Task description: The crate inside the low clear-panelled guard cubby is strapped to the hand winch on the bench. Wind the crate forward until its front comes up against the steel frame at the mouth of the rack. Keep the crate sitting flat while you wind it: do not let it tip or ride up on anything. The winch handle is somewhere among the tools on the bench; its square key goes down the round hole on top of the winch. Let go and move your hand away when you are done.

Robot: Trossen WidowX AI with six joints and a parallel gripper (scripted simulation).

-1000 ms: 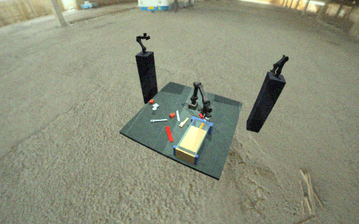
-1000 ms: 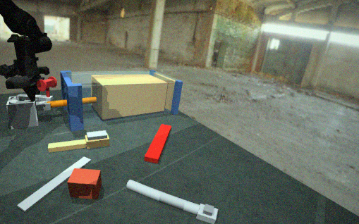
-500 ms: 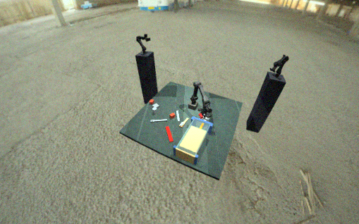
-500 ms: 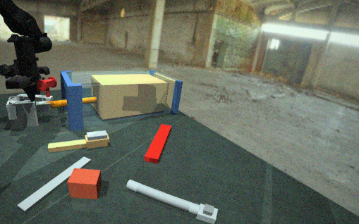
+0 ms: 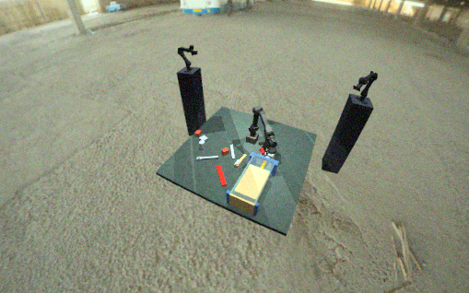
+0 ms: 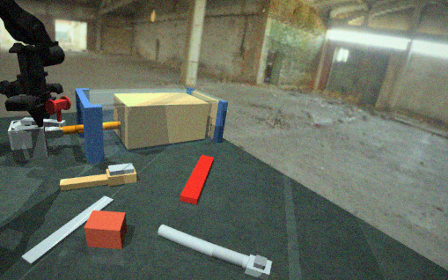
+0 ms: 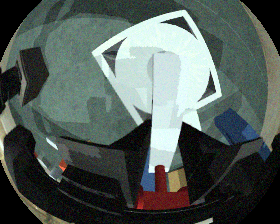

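My gripper tip is now 20 mm below the winch handle, 10 mm to the left of it and 10 mm short of it. From my gripper tip the other things lie so: wooden-handled tool (230 mm to the right, 100 mm ahead, 70 mm below); then winch (60 mm below, 60 mm behind, 20 mm to the left); then red knob (50 mm above, 40 mm ahead, 30 mm to the right).
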